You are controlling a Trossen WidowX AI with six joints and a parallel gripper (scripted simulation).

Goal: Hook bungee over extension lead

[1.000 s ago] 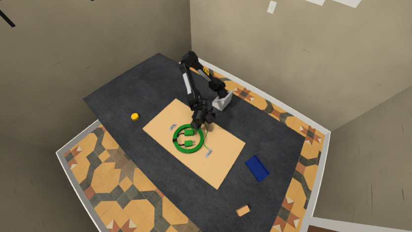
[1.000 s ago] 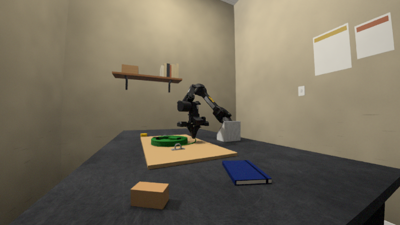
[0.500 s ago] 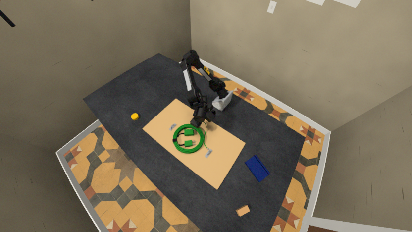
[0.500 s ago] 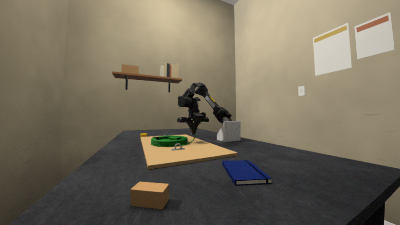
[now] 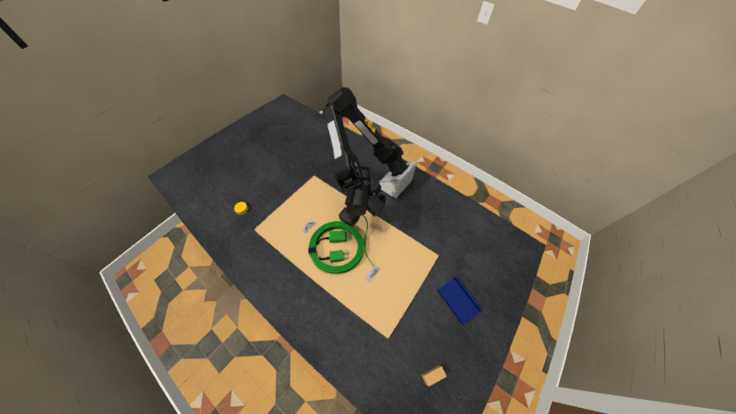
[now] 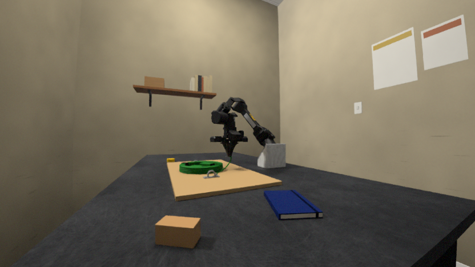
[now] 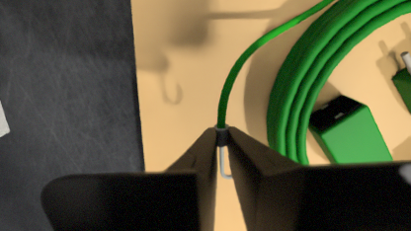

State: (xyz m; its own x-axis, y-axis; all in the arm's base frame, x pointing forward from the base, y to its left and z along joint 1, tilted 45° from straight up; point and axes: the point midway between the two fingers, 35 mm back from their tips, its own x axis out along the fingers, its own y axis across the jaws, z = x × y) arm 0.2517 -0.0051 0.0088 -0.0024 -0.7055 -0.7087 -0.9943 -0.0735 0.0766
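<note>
My gripper is now 14 cm short of the extension lead and 7 cm above it. The rest, counted from my hand: tan block (50 cm to the left, 28 cm ahead, 9 cm below); yellow puck (42 cm to the right, 26 cm ahead, 9 cm below).
</note>
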